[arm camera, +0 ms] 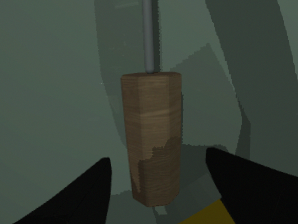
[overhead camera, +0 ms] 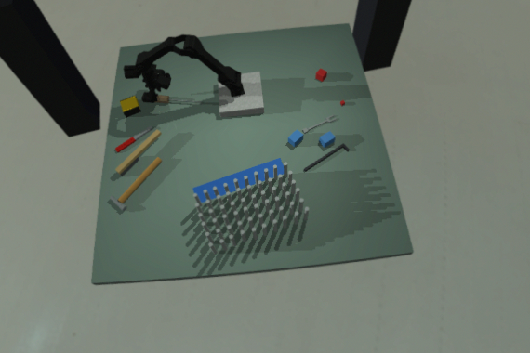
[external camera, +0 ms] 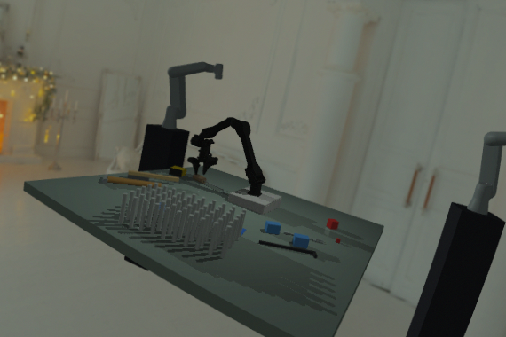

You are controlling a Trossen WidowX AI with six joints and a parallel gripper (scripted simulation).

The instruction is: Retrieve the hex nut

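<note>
The yellow block lies 15 cm to the right of my gripper tip and 2 cm below it. Also, from my gripper tip: red-handled screwdriver: 19 cm ahead, 14 cm to the right, 3 cm below; blue taped strip: 53 cm ahead, 30 cm to the left, 4 cm below; hex nut: 68 cm ahead, 39 cm to the left, 4 cm below.
</note>
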